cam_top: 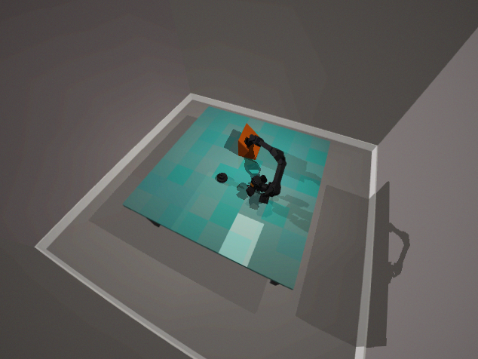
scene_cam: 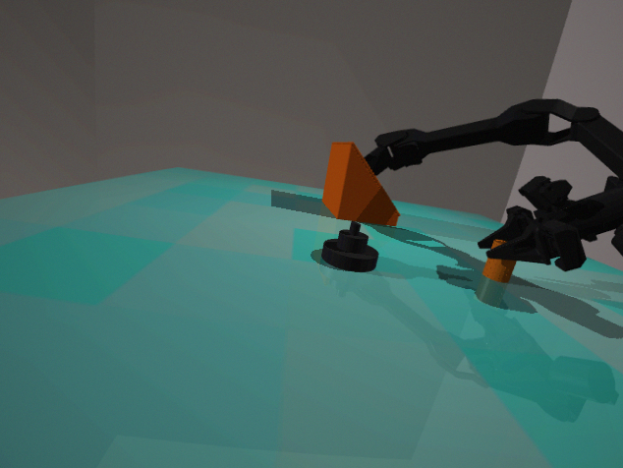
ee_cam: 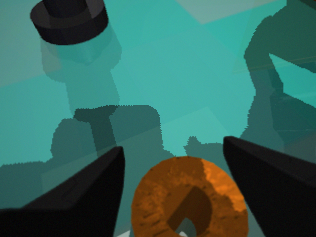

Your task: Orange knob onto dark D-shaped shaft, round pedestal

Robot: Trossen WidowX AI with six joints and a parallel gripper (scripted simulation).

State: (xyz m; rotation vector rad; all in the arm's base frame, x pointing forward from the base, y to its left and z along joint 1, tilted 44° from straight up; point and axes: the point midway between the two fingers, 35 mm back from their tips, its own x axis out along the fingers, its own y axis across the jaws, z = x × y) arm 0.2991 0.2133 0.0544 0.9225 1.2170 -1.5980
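Right now my gripper tip is 10 mm short of the orange knob, 30 mm to the right of it and 10 mm above it. The rest, counted from my gripper tip: pedestal 40 mm ahead, 220 mm to the right, 10 mm below.
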